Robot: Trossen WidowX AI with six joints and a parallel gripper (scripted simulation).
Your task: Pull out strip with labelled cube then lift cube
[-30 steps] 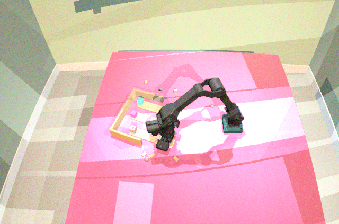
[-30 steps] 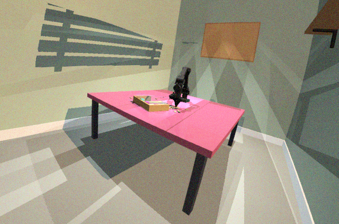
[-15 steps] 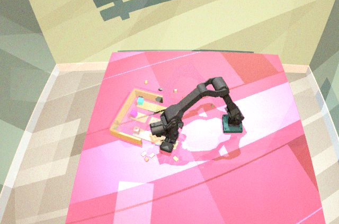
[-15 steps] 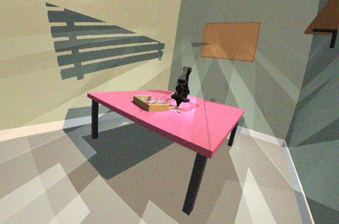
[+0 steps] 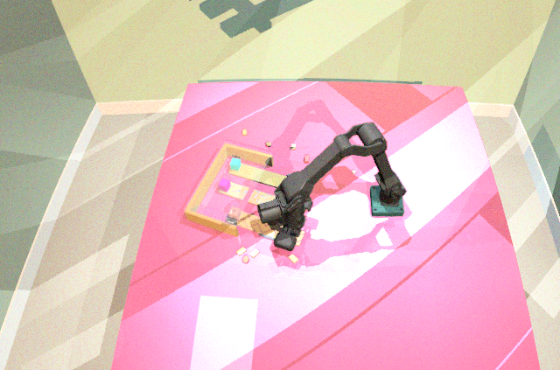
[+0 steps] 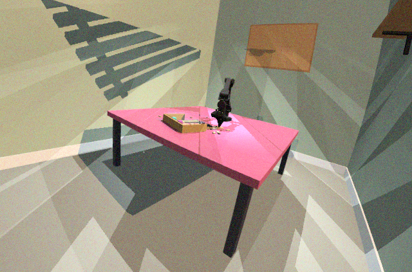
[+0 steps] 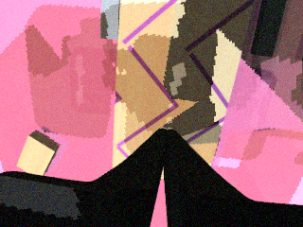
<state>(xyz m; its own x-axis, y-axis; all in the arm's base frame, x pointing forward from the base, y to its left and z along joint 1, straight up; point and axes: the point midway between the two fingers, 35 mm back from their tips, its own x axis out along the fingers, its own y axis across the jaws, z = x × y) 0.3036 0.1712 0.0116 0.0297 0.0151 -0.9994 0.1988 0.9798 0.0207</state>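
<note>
My gripper tip is 100 mm short of the zigzag strip and 20 mm to the left of it. The rest, counted from my gripper tip: labelled cube (210 mm ahead, 50 mm to the right, 20 mm above).
</note>
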